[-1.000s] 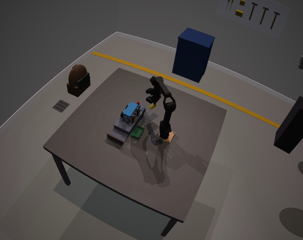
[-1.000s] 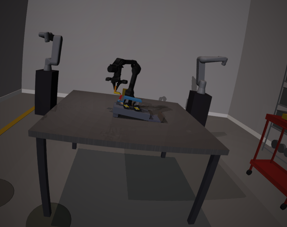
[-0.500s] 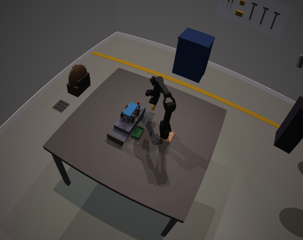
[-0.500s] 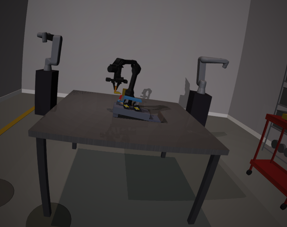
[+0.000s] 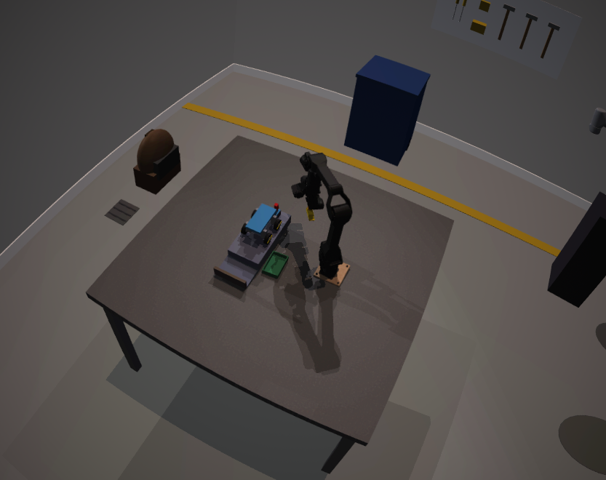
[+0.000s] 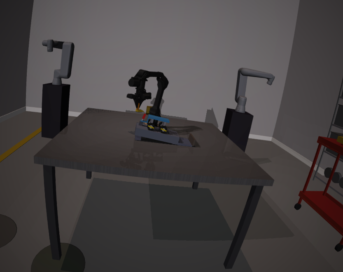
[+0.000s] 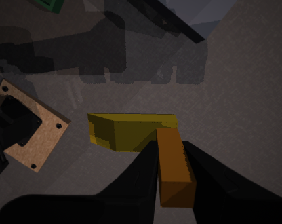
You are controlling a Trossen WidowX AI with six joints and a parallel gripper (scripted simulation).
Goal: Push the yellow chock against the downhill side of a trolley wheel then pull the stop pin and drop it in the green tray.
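The yellow chock is 1 cm behind my gripper tip, 2 cm to the left of it and 1 cm below it. Also, from my gripper tip: grey ramp: 14 cm ahead, 16 cm to the left, 13 cm below; then red-headed stop pin: 13 cm ahead, 6 cm to the left, 5 cm below; then blue trolley: 14 cm ahead, 16 cm to the left, 6 cm below.
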